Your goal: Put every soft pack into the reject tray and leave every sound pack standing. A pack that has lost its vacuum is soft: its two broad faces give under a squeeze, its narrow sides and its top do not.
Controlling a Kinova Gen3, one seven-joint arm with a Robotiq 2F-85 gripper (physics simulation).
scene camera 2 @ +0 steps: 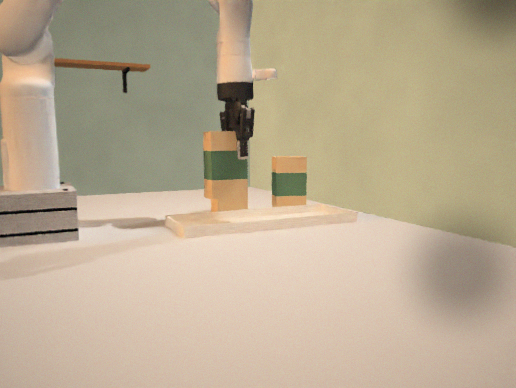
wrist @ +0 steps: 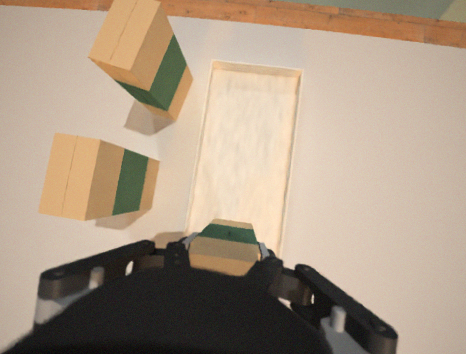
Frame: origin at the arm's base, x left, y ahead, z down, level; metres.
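Seen in the pictures: gripper, fingertip midpoint: (scene camera 2: 237, 159) (wrist: 227, 248); arm's base, origin of the base link: (scene camera 2: 34, 188).
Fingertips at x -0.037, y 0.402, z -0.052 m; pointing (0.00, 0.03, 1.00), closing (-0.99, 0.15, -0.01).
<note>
Offsets run from my fingertips to a thing's top centre.
My gripper (scene camera 2: 242, 150) (wrist: 227, 248) is shut on a tan pack with a green band @(dz -0.059, dx -0.004, dy -0.028 m) (scene camera 2: 222, 165) (wrist: 225, 260). It holds the pack upright, raised over the near end of the reject tray in the wrist view. The pale, shallow reject tray @(dz +0.122, dx +0.005, dy +0.057 m) (scene camera 2: 260, 226) (wrist: 295, 150) holds no pack. A second pack @(dz +0.004, dx +0.166, dy +0.019 m) (scene camera 2: 230, 204) (wrist: 105, 175) stands beside the tray, mostly hidden behind the held pack in the scene view. A third pack @(dz +0.004, dx +0.162, dy +0.177 m) (scene camera 2: 289, 184) (wrist: 137, 45) stands farther along the same side. No dent shows in either standing pack. The held pack's gripped faces are mostly hidden by the fingers.
The robot's base block (scene camera 2: 39, 220) is at the left in the scene view, with a brown wall shelf (scene camera 2: 100, 64) behind it. A wooden strip (wrist: 280, 26) runs along the table's far edge in the wrist view. A green wall (scene camera 2: 400, 125) rises at the right.
</note>
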